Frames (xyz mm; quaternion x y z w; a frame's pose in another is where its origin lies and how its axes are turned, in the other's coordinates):
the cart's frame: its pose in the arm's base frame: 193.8 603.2 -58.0 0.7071 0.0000 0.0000 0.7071
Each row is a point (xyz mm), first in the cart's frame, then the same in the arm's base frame.
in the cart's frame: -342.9 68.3 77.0
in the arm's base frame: -149.1 526.2 10.3
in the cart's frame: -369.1 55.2 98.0
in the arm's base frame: -175.3 505.2 -2.8
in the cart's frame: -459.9 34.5 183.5
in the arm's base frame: -266.1 419.7 -23.5
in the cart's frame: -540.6 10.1 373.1
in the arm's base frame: -346.8 230.1 -47.9
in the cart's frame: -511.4 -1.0 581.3
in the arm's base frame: -317.6 21.9 -59.0
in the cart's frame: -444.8 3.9 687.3
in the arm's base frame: -251.0 -84.1 -54.1
